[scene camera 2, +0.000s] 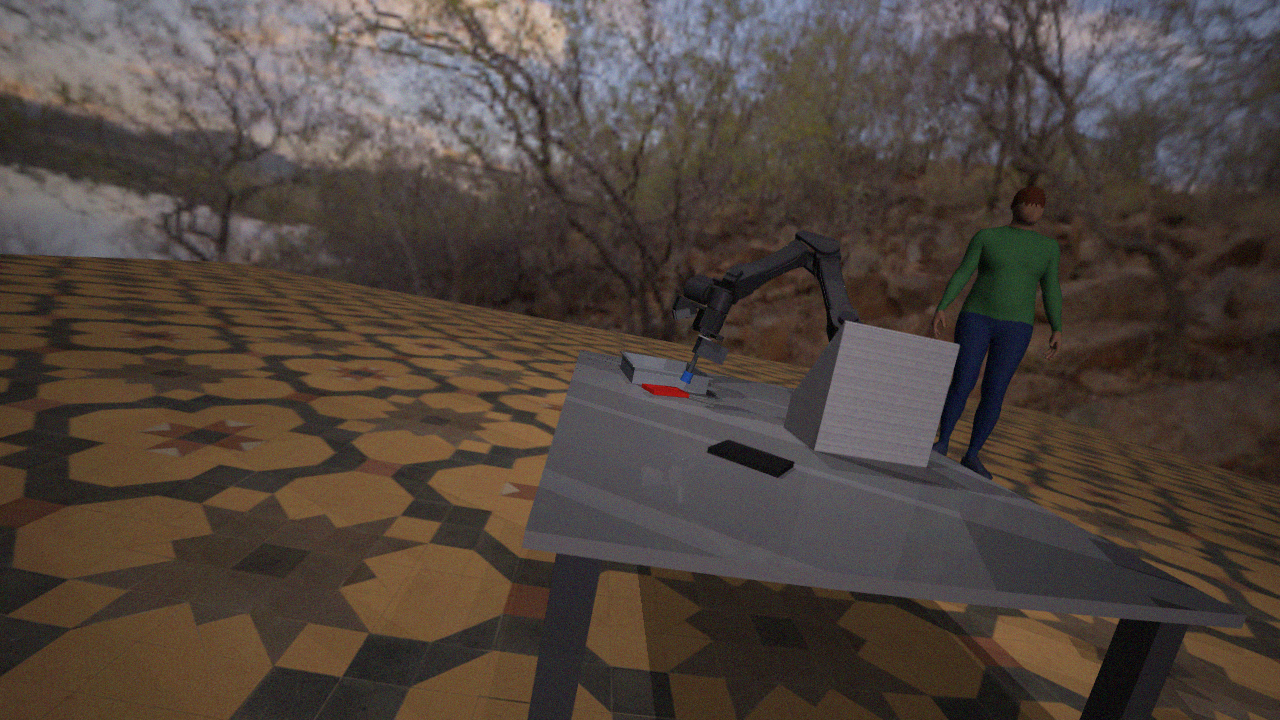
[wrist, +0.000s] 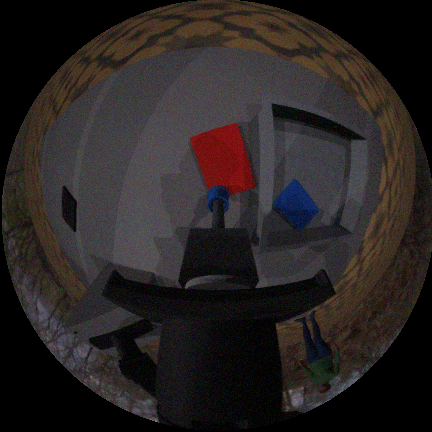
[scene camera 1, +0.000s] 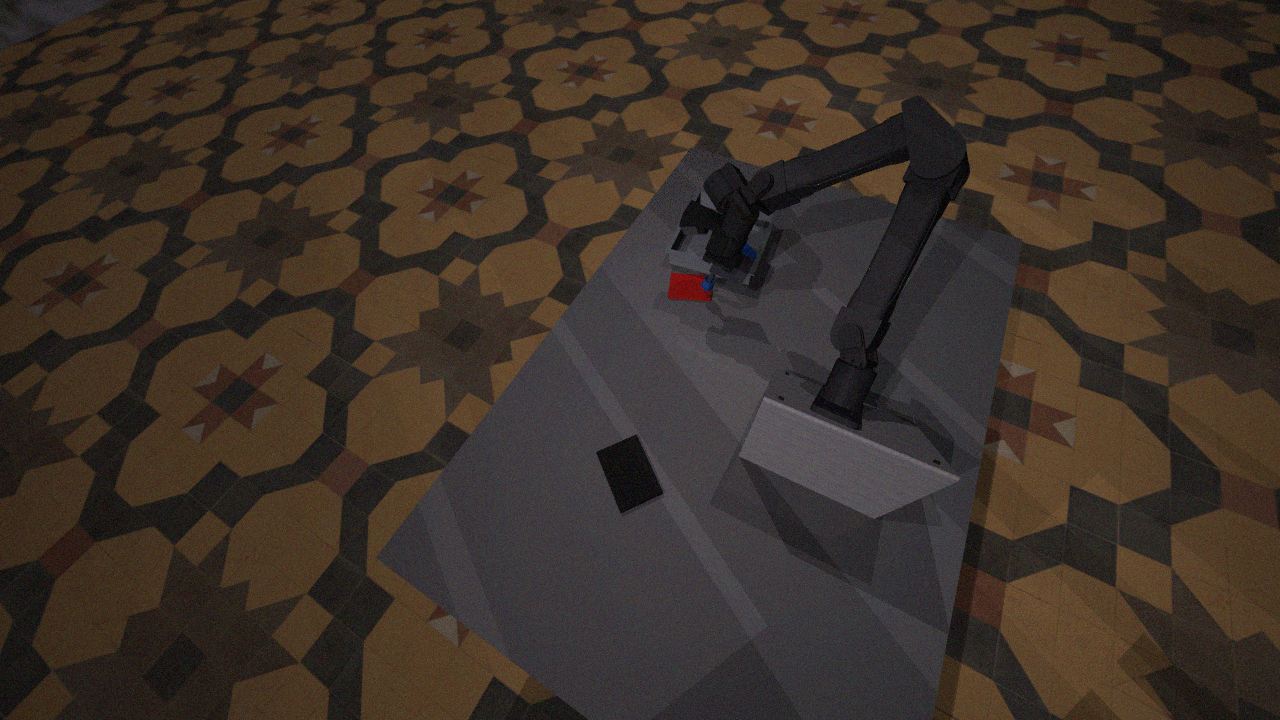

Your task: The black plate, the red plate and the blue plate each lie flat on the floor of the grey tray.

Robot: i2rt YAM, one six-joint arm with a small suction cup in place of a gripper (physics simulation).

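Seen in the pictures: hand at its tool point: (scene camera 2: 684, 381) (wrist: 217, 194) (scene camera 1: 706, 285); arm's base at its link origin: (scene camera 2: 864, 368) (wrist: 120, 334) (scene camera 1: 837, 407).
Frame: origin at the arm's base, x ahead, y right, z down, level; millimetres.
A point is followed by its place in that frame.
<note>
The red plate (scene camera 1: 687, 287) {z 165, x 397, y 220 mm} (scene camera 2: 664, 390) {z 165, x 399, y 202 mm} (wrist: 222, 157) {z 165, x 400, y 227 mm} lies flat on the table, outside the tray and close beside its wall. My gripper, a blue suction cup (scene camera 1: 707, 284) (scene camera 2: 686, 376) (wrist: 218, 197), is at the red plate's near edge in the wrist view, with nothing hanging from it; whether it touches the plate is unclear. The blue plate (scene camera 1: 749, 251) {z 163, x 316, y 399 mm} (wrist: 296, 205) {z 163, x 341, y 367 mm} lies inside the grey tray (scene camera 1: 691, 259) {z 129, x 418, y 275 mm} (scene camera 2: 662, 373) {z 136, x 405, y 287 mm} (wrist: 266, 175) {z 126, x 384, y 283 mm}, turned at an angle to its walls; the tray wall hides it in scene camera 2. The black plate (scene camera 1: 630, 474) {z 166, x 267, y -239 mm} (scene camera 2: 750, 457) {z 166, x 279, y -256 mm} (wrist: 69, 208) {z 166, x 281, y -209 mm} lies flat on the table, far from the tray.
A large pale block (scene camera 1: 832, 456) {z -5, x -22, y -85 mm} (scene camera 2: 886, 394) {z 36, x -19, y -85 mm} stands at the arm's base, between the black plate and the table's far side. The tray stands near one end of the table (scene camera 1: 537, 573) {z 176, x 315, y -474 mm} (scene camera 2: 644, 501) {z 175, x 467, y -493 mm}. A person in green (scene camera 2: 1011, 286) (wrist: 320, 369) stands beyond the table.
</note>
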